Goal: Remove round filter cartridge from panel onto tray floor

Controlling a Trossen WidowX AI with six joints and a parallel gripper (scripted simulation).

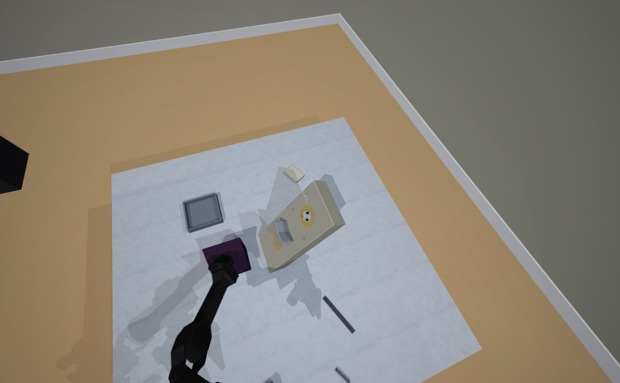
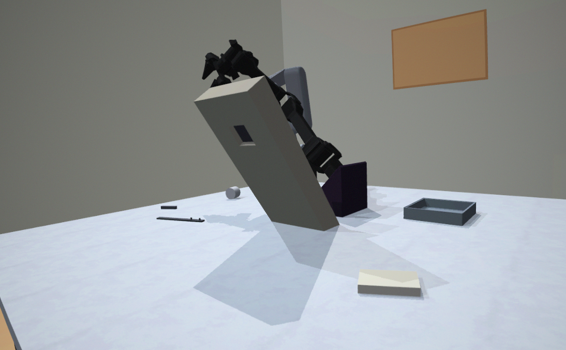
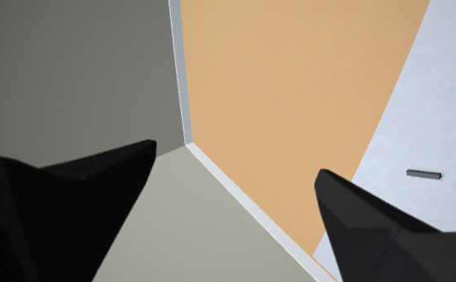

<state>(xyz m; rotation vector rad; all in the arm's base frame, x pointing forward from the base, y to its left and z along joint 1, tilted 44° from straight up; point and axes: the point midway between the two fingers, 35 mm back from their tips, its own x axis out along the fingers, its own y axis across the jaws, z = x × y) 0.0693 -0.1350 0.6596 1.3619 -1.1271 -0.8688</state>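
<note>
Now: the round filter cartridge 590 mm to the left of my gripper tip, 280 mm ahead of it and 190 mm below it. The rest, counted from my gripper tip: small grey cylinder: 430 mm below, 110 mm to the left, 20 mm behind; then grey tray: 860 mm to the left, 440 mm below, 150 mm behind; then cream flat block: 940 mm to the left, 450 mm below, 330 mm ahead.
</note>
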